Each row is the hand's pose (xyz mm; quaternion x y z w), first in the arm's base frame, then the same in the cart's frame.
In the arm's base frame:
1: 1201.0 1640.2 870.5 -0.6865 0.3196 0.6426 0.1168
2: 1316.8 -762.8 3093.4 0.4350 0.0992 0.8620 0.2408
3: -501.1 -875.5 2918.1 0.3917 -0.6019 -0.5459 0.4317
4: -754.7 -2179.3 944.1 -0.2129 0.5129 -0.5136 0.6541
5: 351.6 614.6 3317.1 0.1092 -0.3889 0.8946 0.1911
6: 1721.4 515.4 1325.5 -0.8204 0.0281 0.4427 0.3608
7: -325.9 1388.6 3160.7 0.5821 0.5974 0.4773 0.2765
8: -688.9 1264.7 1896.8 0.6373 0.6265 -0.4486 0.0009
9: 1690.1 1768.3 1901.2 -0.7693 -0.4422 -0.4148 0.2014
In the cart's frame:
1: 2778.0 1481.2 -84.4 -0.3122 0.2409 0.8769 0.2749
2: 2985.0 -1771.4 243.3 0.7610 -0.1299 0.6097 0.1794
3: 1520.7 -1653.4 1334.2 0.1966 -0.2895 -0.8455 0.4034
4: -277.7 -1529.4 -218.6 -0.1110 0.8508 -0.3318 0.3922
5: 3004.1 -735.6 1587.1 0.4012 -0.5433 0.6214 0.3971
6: 2904.6 275.9 -608.2 -0.4722 0.1400 0.6303 0.6001
7: 2767.5 20.2 2261.9 -0.8397 -0.4104 -0.3517 0.0538
8: 1781.3 684.7 1687.1 -0.4998 -0.5915 0.4418 0.4530
9: 3734.5 949.9 263.1 -0.8299 -0.1006 -0.2560 0.4854

